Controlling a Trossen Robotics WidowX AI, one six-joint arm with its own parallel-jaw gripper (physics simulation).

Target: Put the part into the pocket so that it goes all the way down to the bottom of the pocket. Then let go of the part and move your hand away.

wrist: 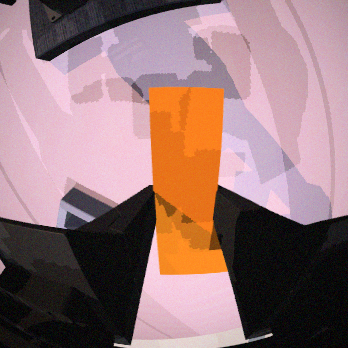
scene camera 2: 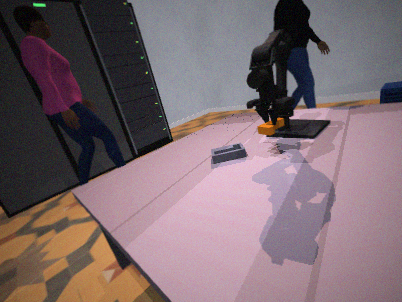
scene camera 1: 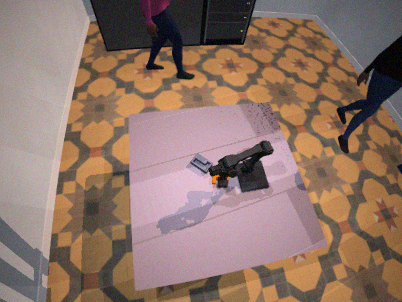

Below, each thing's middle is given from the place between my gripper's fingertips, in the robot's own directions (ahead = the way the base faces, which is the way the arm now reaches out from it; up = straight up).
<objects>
My gripper is now 10 mm short of the orange L-shaped block (wrist: 185,122). Also, from my hand: grey pocket block (wrist: 76,208) (60 mm ahead, 180 mm to the right, 90 mm below).
</objects>
